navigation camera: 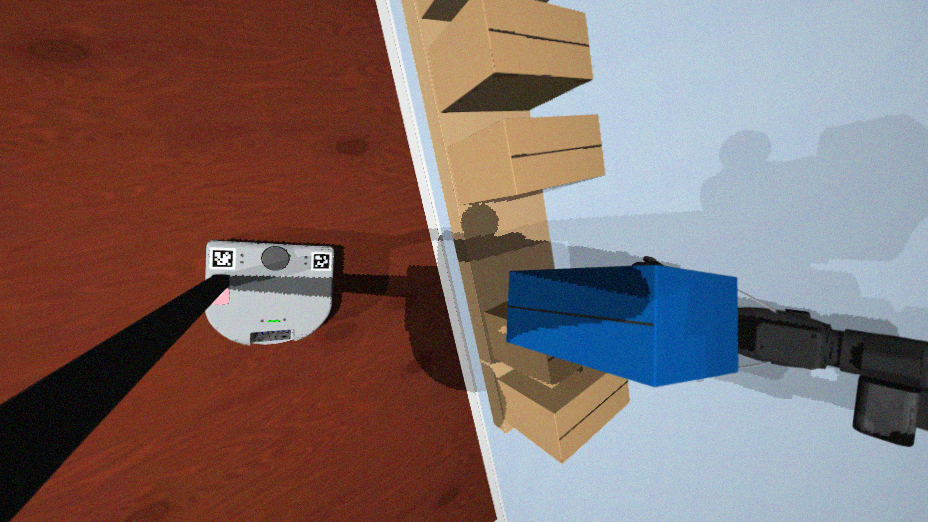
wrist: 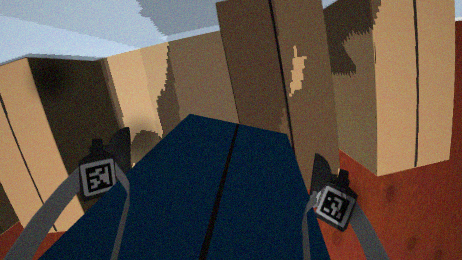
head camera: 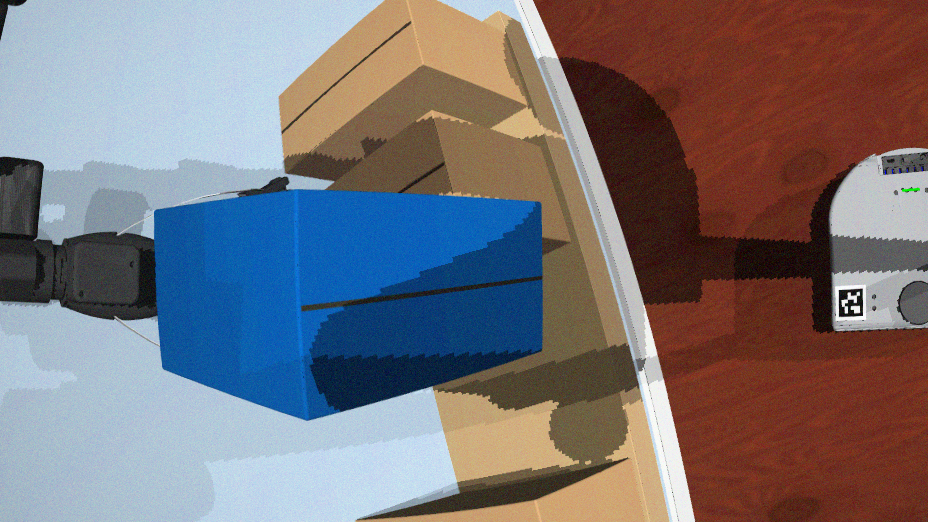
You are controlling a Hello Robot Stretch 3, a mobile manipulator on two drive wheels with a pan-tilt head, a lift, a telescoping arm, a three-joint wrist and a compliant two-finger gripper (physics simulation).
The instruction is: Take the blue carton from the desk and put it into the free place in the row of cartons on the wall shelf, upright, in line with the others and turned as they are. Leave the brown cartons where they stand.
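Places are measured from the robot's base along level axes (x right, y up, z back), in centimetres.
Pixels of known places: gripper, fingertip midpoint: (wrist: 220, 158); robot's base, link origin: (navigation camera: 275, 257) (head camera: 915, 300).
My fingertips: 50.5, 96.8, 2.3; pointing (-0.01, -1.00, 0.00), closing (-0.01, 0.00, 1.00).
Note:
Ahead of a thing's pixels: the offset from my fingertips to its top centre, as dx, dy, dz. Level surfaces: height alone.
The blue carton {-9.3, +15.4, -0.2} (head camera: 415, 259) (navigation camera: 603, 318) (wrist: 215, 200) is held off the desk, in front of the wall shelf. Its dark seam faces the wrist camera. My gripper (wrist: 220, 158) is shut on it, a finger along each side; in the head and navigation views the carton hides most of the fingers. The wall shelf {dy -28.4} (head camera: 476, 422) (navigation camera: 489, 122) (wrist: 137, 90) bears a row of brown cartons. The free place lies between a lit brown carton {-7.6, -10.3, -27.3} (navigation camera: 554, 152) (wrist: 27, 115) and a shaded brown carton {+4.1, -10.3, +7.2} (head camera: 496, 165) (wrist: 300, 60), partly hidden behind the blue one. I cannot tell whether the blue carton touches the shaded one.
An end brown carton {+9.1, -10.3, +24.1} (head camera: 389, 71) (navigation camera: 571, 418) (wrist: 415, 85) stands beyond the shaded one. Another brown carton {-13.4, -10.3, -45.1} (navigation camera: 519, 55) stands farther along the row on the other side. My base (head camera: 869, 220) (navigation camera: 272, 292) is on the wood floor, and a pale wall (head camera: 129, 97) (navigation camera: 681, 64) is behind.

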